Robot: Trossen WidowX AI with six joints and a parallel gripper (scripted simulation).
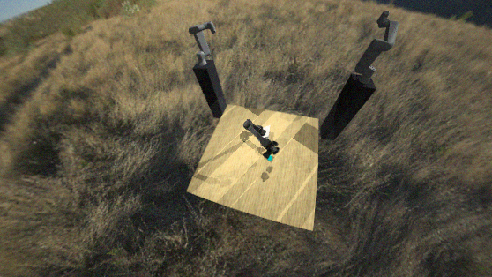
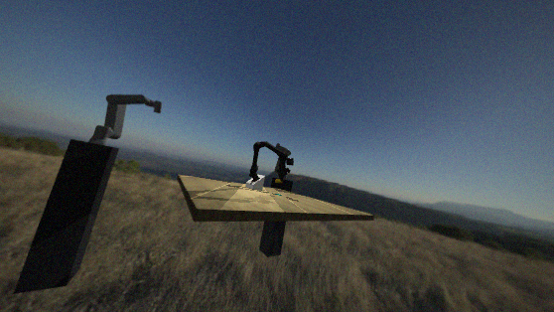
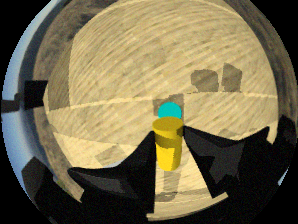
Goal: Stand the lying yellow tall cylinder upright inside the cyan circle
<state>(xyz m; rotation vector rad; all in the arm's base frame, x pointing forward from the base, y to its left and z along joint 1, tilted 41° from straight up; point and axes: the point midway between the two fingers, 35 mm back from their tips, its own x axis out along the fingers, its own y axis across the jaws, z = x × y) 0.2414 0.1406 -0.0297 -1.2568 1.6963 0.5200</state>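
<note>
Now: gripper tip 130 mm above the cyan circle, 10 mm to the left of it and 10 mm short of it. The rest, counted from my gripper tip: yellow tall cylinder 20 mm to the right, 10 mm below, 10 mm behind.
</note>
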